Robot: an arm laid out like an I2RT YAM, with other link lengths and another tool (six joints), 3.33 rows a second.
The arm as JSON. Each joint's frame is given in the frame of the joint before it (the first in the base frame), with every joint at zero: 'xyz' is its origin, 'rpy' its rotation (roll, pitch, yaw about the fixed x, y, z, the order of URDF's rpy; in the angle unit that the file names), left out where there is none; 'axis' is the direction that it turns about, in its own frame. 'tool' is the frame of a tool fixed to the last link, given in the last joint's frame.
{
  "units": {
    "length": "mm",
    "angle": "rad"
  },
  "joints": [
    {
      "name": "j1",
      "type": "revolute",
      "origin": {
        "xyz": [
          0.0,
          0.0,
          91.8
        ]
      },
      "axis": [
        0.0,
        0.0,
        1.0
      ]
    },
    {
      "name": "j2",
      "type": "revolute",
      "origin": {
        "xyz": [
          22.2,
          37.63,
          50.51
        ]
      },
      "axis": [
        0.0,
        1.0,
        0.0
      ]
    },
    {
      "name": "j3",
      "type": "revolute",
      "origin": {
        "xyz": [
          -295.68,
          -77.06,
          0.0
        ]
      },
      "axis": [
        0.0,
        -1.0,
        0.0
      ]
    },
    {
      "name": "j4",
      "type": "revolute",
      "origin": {
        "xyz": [
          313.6,
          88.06,
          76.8
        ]
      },
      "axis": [
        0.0,
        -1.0,
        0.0
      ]
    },
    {
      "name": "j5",
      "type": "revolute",
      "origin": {
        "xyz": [
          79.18,
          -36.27,
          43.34
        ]
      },
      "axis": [
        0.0,
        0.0,
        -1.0
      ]
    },
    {
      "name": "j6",
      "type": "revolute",
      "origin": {
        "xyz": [
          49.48,
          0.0,
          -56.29
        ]
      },
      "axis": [
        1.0,
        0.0,
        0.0
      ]
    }
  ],
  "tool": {
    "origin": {
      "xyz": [
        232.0,
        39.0,
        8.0
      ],
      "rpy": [
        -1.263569,
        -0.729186,
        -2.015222
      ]
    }
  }
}
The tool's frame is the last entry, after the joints.
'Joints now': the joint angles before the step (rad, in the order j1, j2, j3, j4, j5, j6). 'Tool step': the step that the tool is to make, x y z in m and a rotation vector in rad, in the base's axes. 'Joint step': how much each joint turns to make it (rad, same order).
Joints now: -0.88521, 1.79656, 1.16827, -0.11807, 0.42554, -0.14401
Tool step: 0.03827, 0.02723, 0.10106, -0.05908, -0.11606, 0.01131
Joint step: 0.08429, -0.13847, 0.08393, -0.13999, 0.02478, 0.09193
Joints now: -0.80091, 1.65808, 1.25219, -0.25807, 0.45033, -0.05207
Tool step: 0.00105, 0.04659, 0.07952, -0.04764, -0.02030, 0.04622
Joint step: 0.06830, -0.16747, 0.03242, -0.15068, 0.02977, -0.00343
